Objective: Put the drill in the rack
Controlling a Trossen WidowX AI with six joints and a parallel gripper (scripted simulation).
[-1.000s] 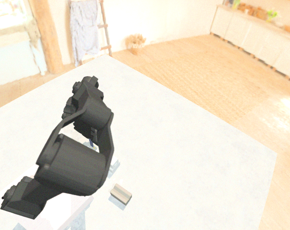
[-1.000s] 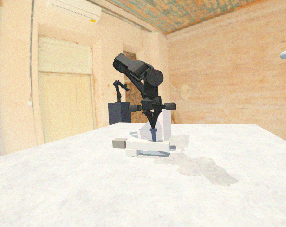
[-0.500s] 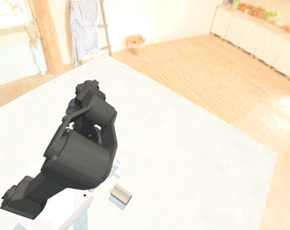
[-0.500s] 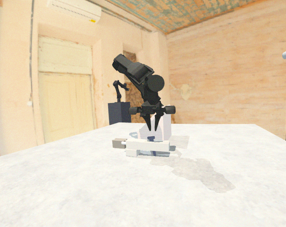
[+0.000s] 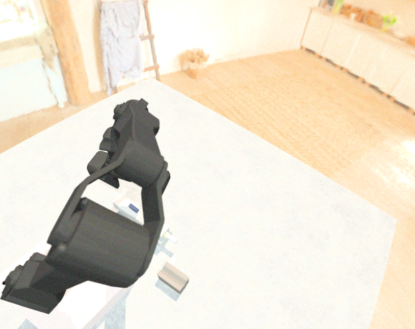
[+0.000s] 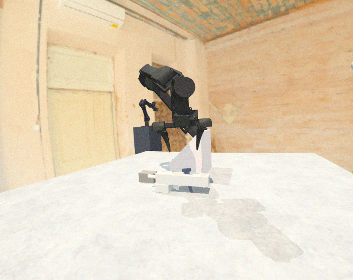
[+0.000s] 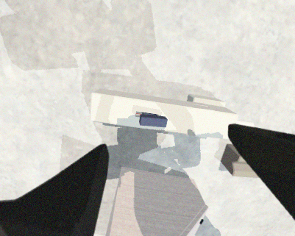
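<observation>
Now: the drill 100 mm below my gripper tip and 80 mm to the right of it. Round my gripper tip: white block: 110 mm below, 20 mm to the right, 10 mm behind; grey rack: 200 mm to the right, 130 mm below, 50 mm behind; blue key: 90 mm below, 10 mm behind.
</observation>
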